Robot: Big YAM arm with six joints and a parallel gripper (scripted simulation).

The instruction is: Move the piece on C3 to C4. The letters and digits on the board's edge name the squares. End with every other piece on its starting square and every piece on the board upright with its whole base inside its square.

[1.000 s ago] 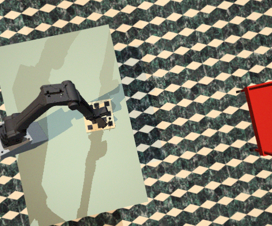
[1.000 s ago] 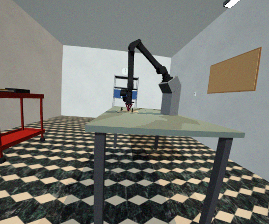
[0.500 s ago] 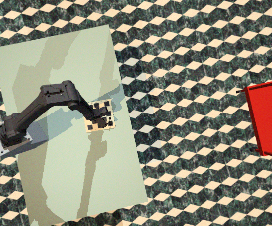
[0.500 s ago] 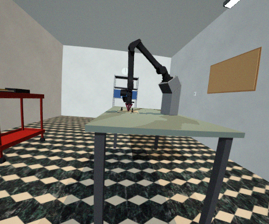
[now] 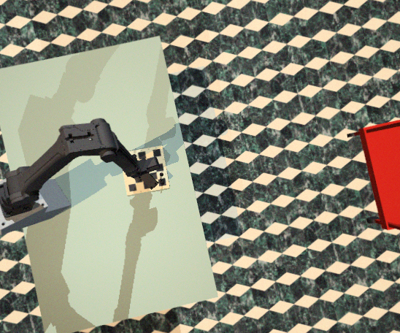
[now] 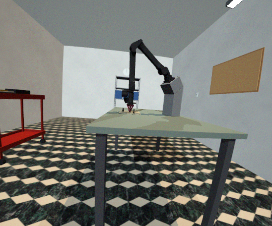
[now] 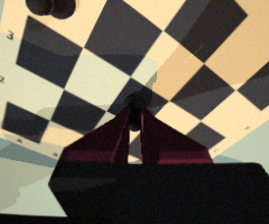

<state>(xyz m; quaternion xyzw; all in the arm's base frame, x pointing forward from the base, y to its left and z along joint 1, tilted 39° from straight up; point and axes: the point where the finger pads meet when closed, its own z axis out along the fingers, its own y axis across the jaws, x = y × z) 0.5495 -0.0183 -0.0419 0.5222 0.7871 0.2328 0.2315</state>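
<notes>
My hand is 2 cm above the small chessboard.
</notes>
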